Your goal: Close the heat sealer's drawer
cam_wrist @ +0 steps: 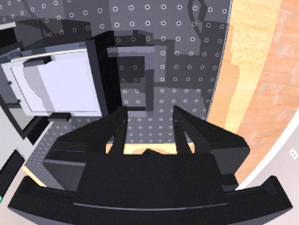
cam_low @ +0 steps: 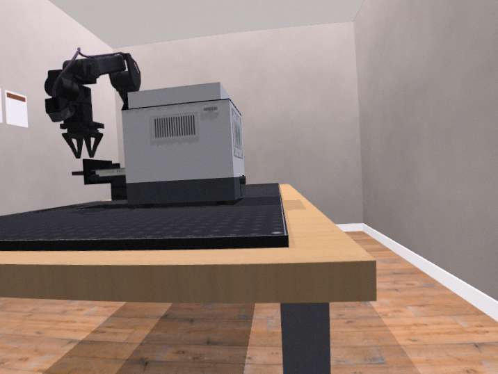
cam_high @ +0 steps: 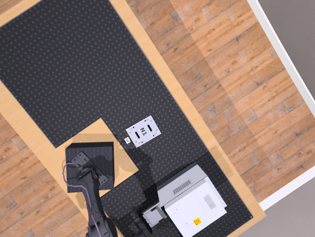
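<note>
Now: hand 11 cm short of the sealer drawer, 6 cm above it and 2 cm to the left of it. Round my hand: tag (38 cm to the left, 25 cm ahead, 15 cm below).
</note>
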